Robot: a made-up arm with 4 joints.
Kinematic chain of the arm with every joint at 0, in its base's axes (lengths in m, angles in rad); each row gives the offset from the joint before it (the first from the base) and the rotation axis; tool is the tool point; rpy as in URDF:
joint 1: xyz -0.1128 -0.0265 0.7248 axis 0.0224 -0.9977 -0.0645
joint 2: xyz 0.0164 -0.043 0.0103 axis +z
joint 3: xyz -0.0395 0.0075 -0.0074 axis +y
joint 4: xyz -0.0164 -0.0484 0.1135 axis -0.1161 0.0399 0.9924
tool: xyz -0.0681 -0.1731 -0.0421 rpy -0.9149 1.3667 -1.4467
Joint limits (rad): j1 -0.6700..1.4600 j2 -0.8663..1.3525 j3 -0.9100..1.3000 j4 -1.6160..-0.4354
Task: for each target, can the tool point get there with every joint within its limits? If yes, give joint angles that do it. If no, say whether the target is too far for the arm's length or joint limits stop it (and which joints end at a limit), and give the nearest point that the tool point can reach.
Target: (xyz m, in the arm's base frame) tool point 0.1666 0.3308 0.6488
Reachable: no: too far | nearest point -0.0096 0.1008 0.6462 | short by 0.290 m
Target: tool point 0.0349 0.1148 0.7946
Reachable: no: joint limits stop it (at a limit: joint 1, joint 2, joint 4) | nearest point -0.0249 0.0393 0.8773 | short by 0.127 m
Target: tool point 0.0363 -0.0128 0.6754
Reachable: no: joint limits stop it (at a limit: joint 1, joint 3) | nearest point -0.0091 0.0835 0.6131 | short by 0.123 m
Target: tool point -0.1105 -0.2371 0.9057
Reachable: yes | joints 0.3240 0.8892 0.9001 -0.6105
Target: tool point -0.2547 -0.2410 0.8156
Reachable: yes | joints -0.1677 0.4499 0.0458 -0.9807
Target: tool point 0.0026 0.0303 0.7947
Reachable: no: joint limits stop it (at a limit: joint 1, joint 2, joint 4) | nearest point 0.0089 0.0032 0.8665 | short by 0.077 m
